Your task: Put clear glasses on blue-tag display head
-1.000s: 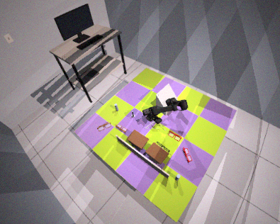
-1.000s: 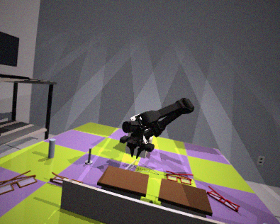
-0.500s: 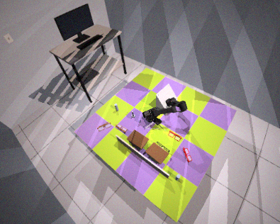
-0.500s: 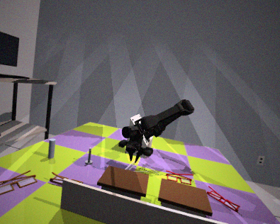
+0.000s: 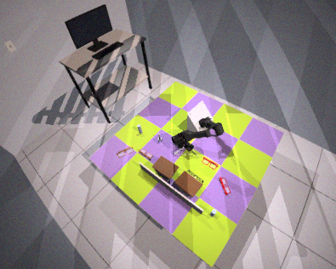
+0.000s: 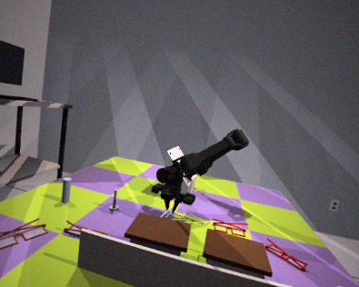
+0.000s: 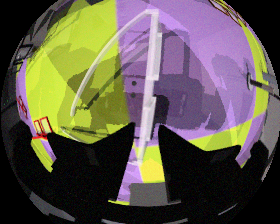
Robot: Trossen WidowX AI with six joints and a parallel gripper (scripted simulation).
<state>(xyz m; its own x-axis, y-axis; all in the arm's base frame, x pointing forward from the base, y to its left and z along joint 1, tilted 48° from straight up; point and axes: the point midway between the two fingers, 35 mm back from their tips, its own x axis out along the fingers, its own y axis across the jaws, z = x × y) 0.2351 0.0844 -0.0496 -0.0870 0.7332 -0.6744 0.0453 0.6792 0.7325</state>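
My gripper tip is now 9 cm short of the grey peg, 22 cm to the left of it and 1 cm below it. From my gripper tip the other things lie so: low grey wall: 34 cm ahead, 19 cm to the left, 4 cm above.
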